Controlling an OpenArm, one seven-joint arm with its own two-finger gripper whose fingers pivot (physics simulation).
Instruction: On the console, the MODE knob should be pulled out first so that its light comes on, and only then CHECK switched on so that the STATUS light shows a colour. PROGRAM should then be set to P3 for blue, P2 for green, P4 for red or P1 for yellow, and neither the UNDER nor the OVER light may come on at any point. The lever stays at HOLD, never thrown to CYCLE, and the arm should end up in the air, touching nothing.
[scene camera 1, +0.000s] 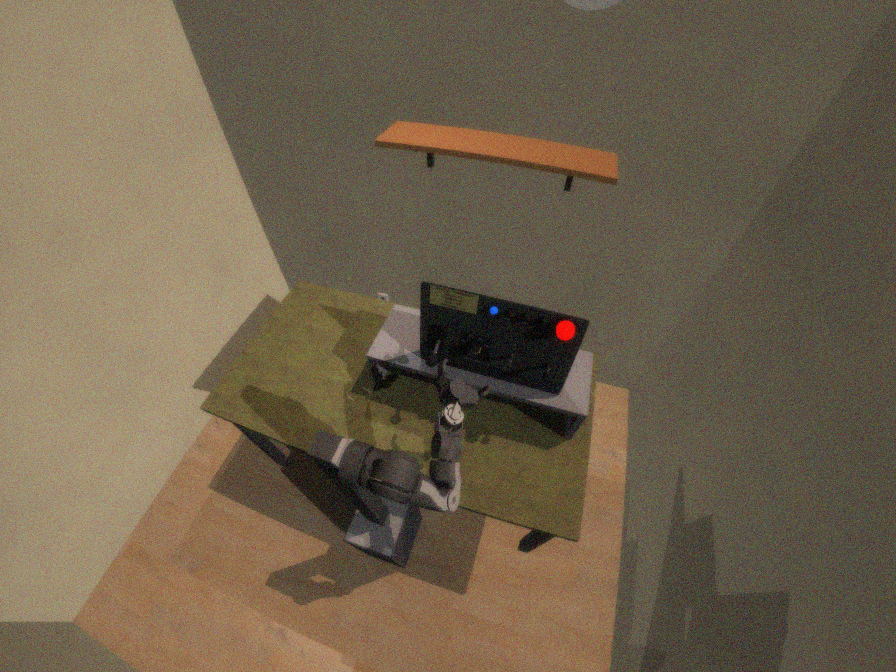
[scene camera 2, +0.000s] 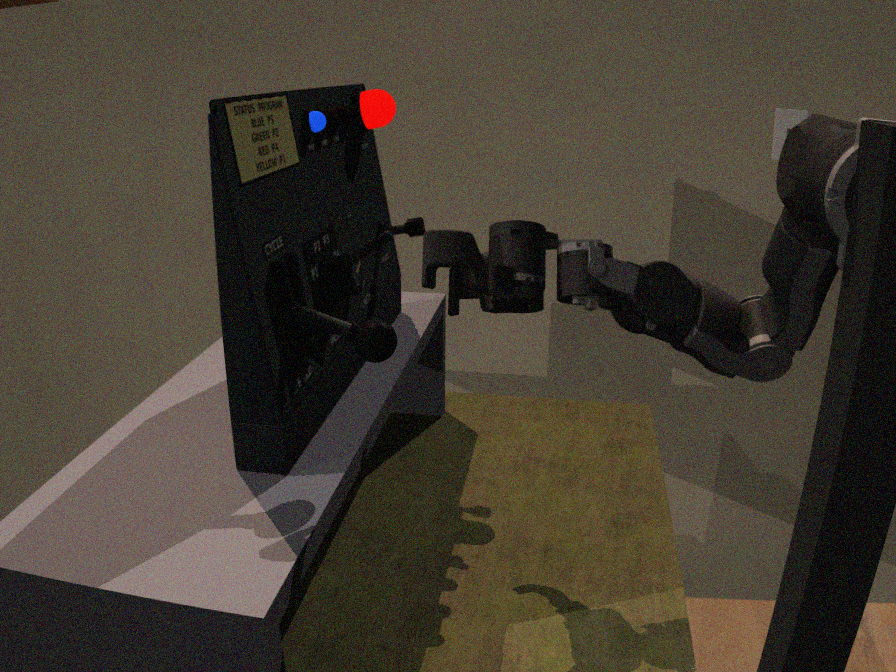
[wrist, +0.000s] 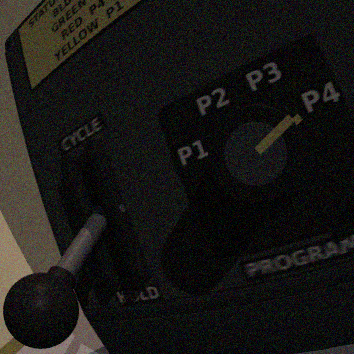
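Note:
The console (scene camera 1: 499, 336) (scene camera 2: 289, 209) stands upright. Its large STATUS light (scene camera 1: 565, 330) (scene camera 2: 377, 109) glows red, and a small light (scene camera 1: 493, 310) (scene camera 2: 317, 120) glows blue. The two small light positions beside it look dark; their labels are unreadable. In the wrist view the PROGRAM dial (wrist: 250, 170) has its yellow pointer towards P4. The lever (scene camera 2: 374, 341) (wrist: 41, 310) is tilted down at the HOLD side. A dark knob (scene camera 2: 413, 226) stands out on a stem; its label is unreadable. My gripper (scene camera 1: 463, 381) (scene camera 2: 440, 285) is open and empty, in the air in front of the panel.
The console stands on a pale raised stand (scene camera 1: 578, 386) (scene camera 2: 173, 520) on the green table (scene camera 1: 531, 481) (scene camera 2: 564, 462). A yellow chart (scene camera 1: 453, 298) (scene camera 2: 261, 138) is on the panel's upper left. An orange shelf (scene camera 1: 499, 148) is on the wall above. The lever sticks out towards the arm's side.

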